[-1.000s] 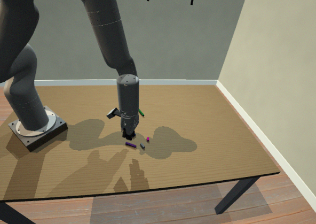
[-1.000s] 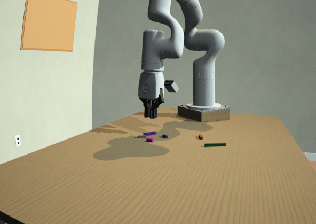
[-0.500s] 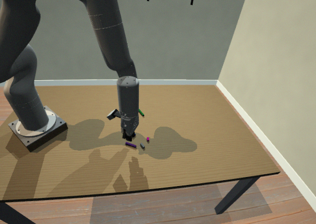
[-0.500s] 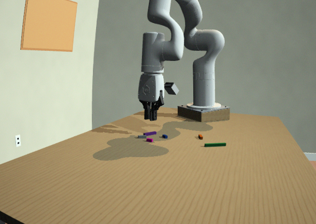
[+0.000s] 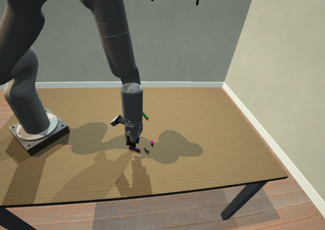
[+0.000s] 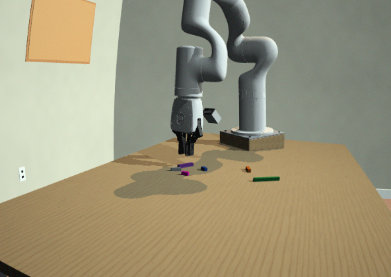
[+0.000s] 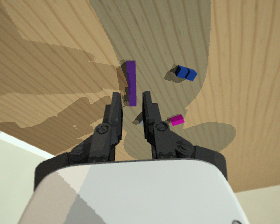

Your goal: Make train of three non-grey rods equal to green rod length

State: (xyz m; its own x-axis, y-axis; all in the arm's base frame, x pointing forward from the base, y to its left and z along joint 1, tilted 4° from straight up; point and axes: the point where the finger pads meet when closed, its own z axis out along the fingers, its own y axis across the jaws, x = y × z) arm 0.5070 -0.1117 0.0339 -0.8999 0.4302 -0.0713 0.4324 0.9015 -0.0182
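The purple rod lies 50 mm below my hand. The rest, counted from my hand: grey rod: 60 mm ahead, 10 mm to the right, 50 mm below; then orange rod: 40 mm behind, 190 mm to the left, 50 mm below; then magenta rod: 90 mm ahead, 40 mm to the left, 50 mm below.
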